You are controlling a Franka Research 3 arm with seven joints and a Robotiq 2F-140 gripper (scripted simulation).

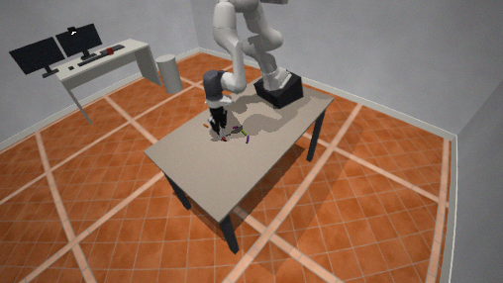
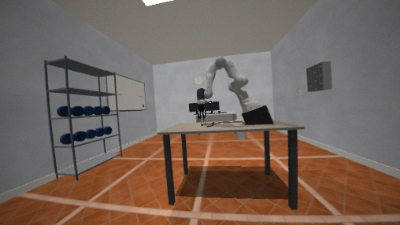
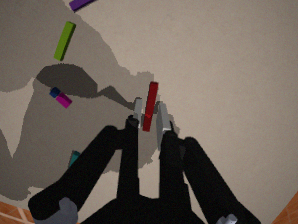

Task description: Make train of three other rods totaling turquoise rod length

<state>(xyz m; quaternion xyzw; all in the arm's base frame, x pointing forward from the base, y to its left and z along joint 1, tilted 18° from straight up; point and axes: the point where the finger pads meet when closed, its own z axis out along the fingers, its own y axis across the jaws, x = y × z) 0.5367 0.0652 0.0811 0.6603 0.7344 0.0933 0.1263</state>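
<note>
My hand is 4 cm above the red rod. The rest, counted from my hand: small blue rod: 13 cm behind, 4 cm below, 1 cm to the right; magenta rod: 12 cm behind, 4 cm below, 2 cm to the right; lime rod: 13 cm behind, 6 cm to the left, 4 cm below.
</note>
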